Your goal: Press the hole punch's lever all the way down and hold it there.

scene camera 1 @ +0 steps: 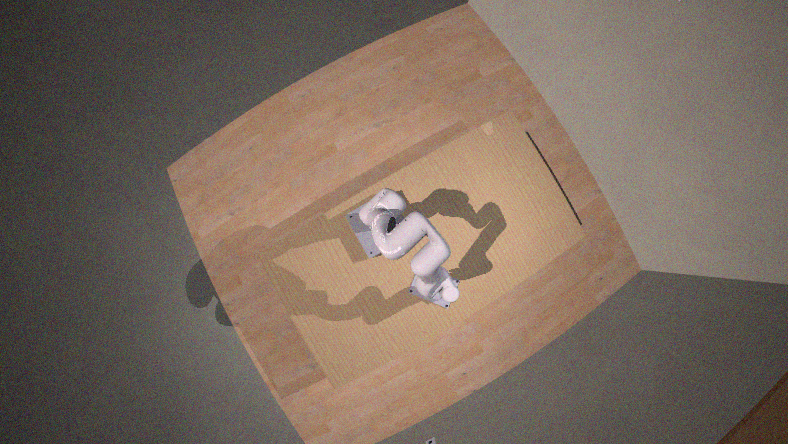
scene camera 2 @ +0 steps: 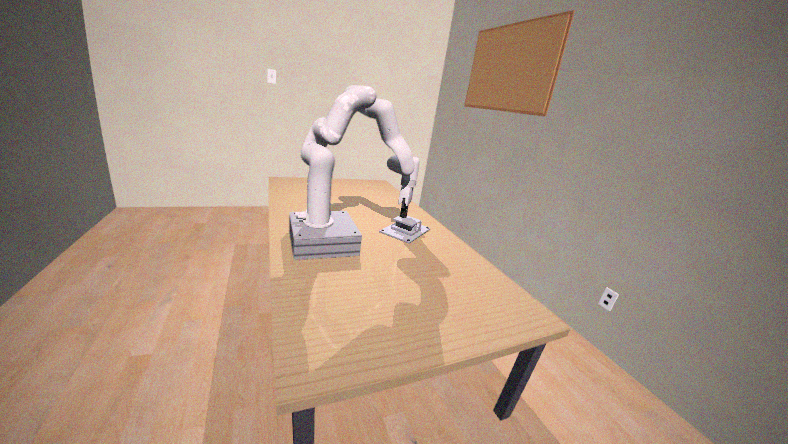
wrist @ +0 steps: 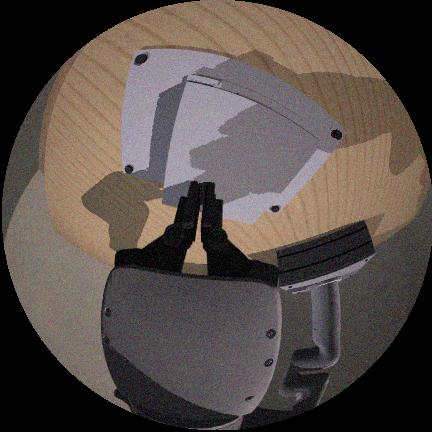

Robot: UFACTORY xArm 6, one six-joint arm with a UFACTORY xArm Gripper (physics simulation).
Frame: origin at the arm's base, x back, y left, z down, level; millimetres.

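Seen in the pictures: gripper, between the fingertips: (scene camera 2: 403, 217) (wrist: 202, 193); arm's base, origin of its link: (scene camera 2: 318, 221) (wrist: 323, 282).
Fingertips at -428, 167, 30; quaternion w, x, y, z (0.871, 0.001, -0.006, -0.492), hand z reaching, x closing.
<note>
Offsets run from my fingertips to a thing's middle, as dx, dy, dz. Level surfaces: height alone.
The light grey hole punch {-16, -28, +28} (scene camera 1: 421, 292) (scene camera 2: 414, 228) stands on a flat square base plate (scene camera 2: 388, 231) (wrist: 137, 110) with dark screws at its corners. Its broad lever {-12, -31, +4} (wrist: 240, 145) fills the middle of the wrist view. In the scene camera 2 view the lever lies low over the punch body, with a dark side below it; how far down it is cannot be told exactly. My gripper (scene camera 2: 404, 214) (wrist: 202, 193) is shut and empty, pointing down. Its black fingertips are at the lever's near edge and appear to touch its top. In the scene camera 1 view the arm hides the fingertips.
The arm's grey base block (scene camera 1: 362, 234) (scene camera 2: 325, 245) (wrist: 327, 257) stands beside the punch on the wooden table {dz +64} (scene camera 1: 529, 182) (scene camera 2: 352, 330). The arm arches over from the base to the punch. A wall with a brown board (scene camera 2: 521, 63) is beyond the table's right edge.
</note>
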